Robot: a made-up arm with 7 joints. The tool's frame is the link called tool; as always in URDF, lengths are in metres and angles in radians.
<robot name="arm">
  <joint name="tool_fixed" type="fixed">
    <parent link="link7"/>
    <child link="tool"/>
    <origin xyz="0.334 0.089 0.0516" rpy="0 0 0"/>
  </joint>
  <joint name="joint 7" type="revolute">
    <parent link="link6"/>
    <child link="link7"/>
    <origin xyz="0.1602 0.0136 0.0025" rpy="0 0 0"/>
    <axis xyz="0 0 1"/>
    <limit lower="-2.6" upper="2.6"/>
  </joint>
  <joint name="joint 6" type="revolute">
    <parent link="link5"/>
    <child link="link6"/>
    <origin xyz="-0.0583 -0.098 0.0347" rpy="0 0 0"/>
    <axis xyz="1 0 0"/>
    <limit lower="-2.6" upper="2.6"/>
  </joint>
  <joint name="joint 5" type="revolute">
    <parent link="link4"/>
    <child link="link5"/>
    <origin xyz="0.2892 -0.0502 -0.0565" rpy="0 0 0"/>
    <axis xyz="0 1 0"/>
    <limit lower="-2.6" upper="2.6"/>
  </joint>
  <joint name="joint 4" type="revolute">
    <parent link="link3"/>
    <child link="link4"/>
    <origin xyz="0.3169 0.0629 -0.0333" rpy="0 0 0"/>
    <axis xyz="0 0 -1"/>
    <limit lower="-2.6" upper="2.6"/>
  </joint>
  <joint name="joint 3" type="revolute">
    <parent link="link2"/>
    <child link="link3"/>
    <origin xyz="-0.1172 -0.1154 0.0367" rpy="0 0 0"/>
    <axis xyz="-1 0 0"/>
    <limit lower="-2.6" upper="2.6"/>
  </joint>
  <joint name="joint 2" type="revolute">
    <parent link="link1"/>
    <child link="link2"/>
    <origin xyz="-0.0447 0.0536 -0.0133" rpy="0 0 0"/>
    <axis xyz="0 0 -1"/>
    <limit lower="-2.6" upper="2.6"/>
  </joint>
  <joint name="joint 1" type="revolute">
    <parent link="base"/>
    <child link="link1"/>
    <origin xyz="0 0 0.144" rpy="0 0 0"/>
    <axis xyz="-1 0 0"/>
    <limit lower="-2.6" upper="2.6"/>
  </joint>
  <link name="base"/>
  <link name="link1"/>
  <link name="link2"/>
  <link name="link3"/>
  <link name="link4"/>
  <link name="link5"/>
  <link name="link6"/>
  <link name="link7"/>
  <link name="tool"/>
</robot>
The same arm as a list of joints. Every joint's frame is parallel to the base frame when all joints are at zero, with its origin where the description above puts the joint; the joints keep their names.
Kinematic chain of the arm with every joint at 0, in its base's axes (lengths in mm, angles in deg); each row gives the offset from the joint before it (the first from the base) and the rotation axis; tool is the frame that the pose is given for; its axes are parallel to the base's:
joint 1: xyz 0 0 144 axis -x
joint 2: xyz -44.7 53.6 -13.3 axis -z
joint 3: xyz -117.2 -115.4 36.7 axis -x
joint 4: xyz 316.9 62.9 -33.3 axis -z
joint 5: xyz 289.2 -50.2 -56.5 axis +y
joint 6: xyz -58.3 -98 34.7 axis +x
joint 7: xyz 160.2 13.6 2.5 axis +z
tool: xyz 334 89 51.6
Joint limits (deg, base to tool): -148.97..148.97 -148.97..148.97 -148.97..148.97 -148.97..148.97 -148.97..148.97 -148.97..148.97 -148.97..148.97

